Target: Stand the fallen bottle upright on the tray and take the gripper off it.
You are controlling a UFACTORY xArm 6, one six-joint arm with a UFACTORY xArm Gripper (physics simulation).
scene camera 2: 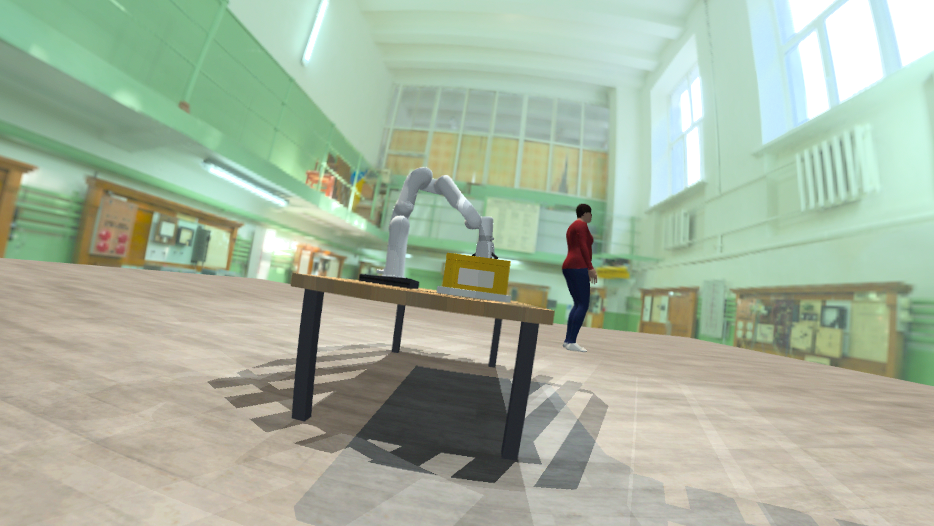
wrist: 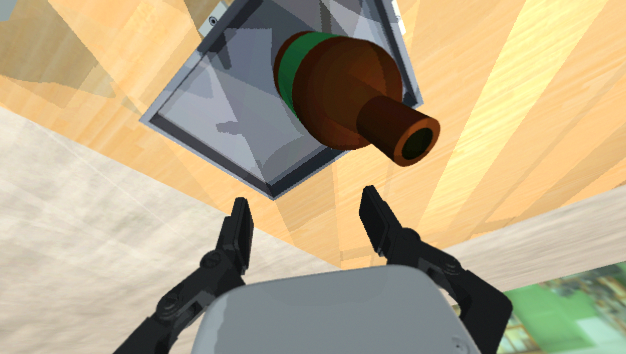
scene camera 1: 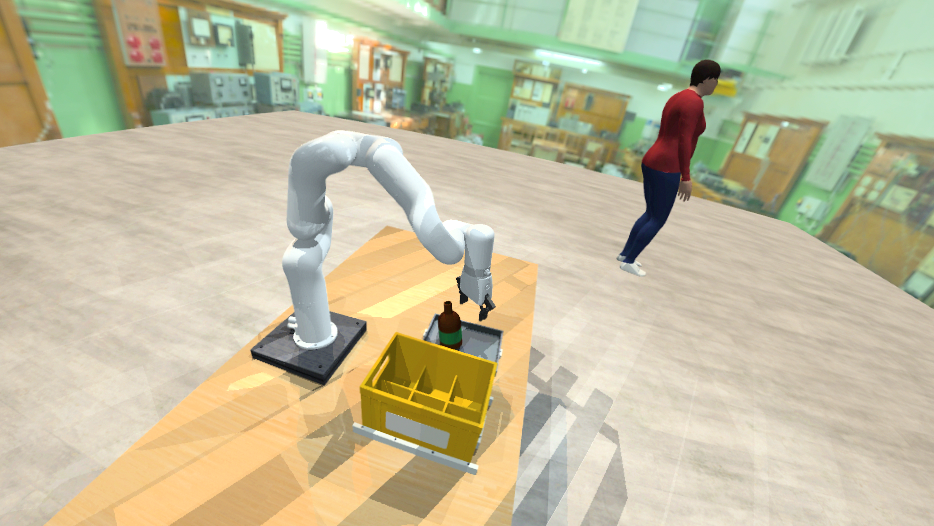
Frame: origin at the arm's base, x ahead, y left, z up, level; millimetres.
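Seen in the pictures: gripper, fingertip midpoint: (wrist: 307,204) (scene camera 1: 473,310); arm's base, origin of the base link: (scene camera 2: 393,278) (scene camera 1: 316,335).
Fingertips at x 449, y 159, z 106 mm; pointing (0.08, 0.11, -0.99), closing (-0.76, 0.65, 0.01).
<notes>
Pixels of each thing's top centre, then the offset from my fingertips to it. "spot": a spot on its surface instead.
- brown bottle, middle of its top: (wrist: 382,162) (scene camera 1: 452,304) 23 mm right, 64 mm back, 25 mm up
- grey tray, surface spot: (wrist: 210,107) spot: 75 mm right, 59 mm ahead, 137 mm down
- yellow crate, middle of its top: (scene camera 1: 433,374) (scene camera 2: 478,258) 304 mm right, 56 mm back, 33 mm up
The brown bottle (scene camera 1: 449,322) (wrist: 345,92) with a green label stands upright on the grey tray (scene camera 1: 482,342) (wrist: 210,107), near one of its sides. In the first scene view the yellow crate hides the bottle's foot. The bottle's open mouth faces up toward the wrist camera. My gripper (scene camera 1: 473,309) (wrist: 307,204) is open and empty, pointing down. It is above and to one side of the bottle, apart from it, and the bottle's neck is outside the space between the fingers. In the second scene view the bottle and the tray are hidden behind the crate.
A yellow crate (scene camera 1: 375,411) (scene camera 2: 450,275) with empty compartments stands right beside the tray on the wooden table (scene camera 1: 287,431) (scene camera 2: 424,302). The arm's dark base plate (scene camera 1: 281,352) (scene camera 2: 385,280) is to the left. A person in red (scene camera 1: 676,133) (scene camera 2: 577,245) is on the floor beyond the table.
</notes>
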